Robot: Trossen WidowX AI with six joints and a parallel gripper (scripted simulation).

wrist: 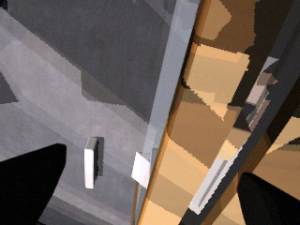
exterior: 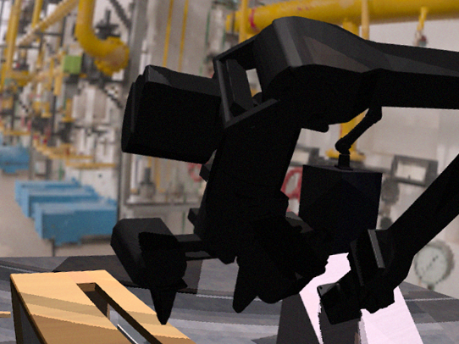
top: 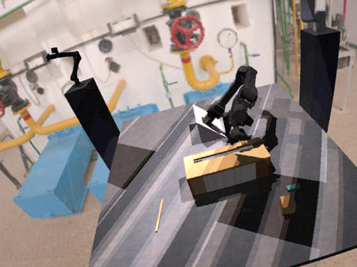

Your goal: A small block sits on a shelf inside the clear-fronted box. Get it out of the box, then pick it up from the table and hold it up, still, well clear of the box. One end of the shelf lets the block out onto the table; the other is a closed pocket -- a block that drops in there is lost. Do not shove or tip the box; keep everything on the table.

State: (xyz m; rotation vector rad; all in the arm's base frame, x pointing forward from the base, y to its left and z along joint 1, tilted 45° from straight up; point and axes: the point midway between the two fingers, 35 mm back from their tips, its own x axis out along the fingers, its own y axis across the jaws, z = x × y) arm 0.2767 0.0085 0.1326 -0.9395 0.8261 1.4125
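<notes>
The tan box lies 4 cm ahead of my gripper tip, 5 cm to the right of it and 9 cm below it. The rest, counted from my gripper tip: thin stick (24 cm ahead, 39 cm to the right, 15 cm below).
</notes>
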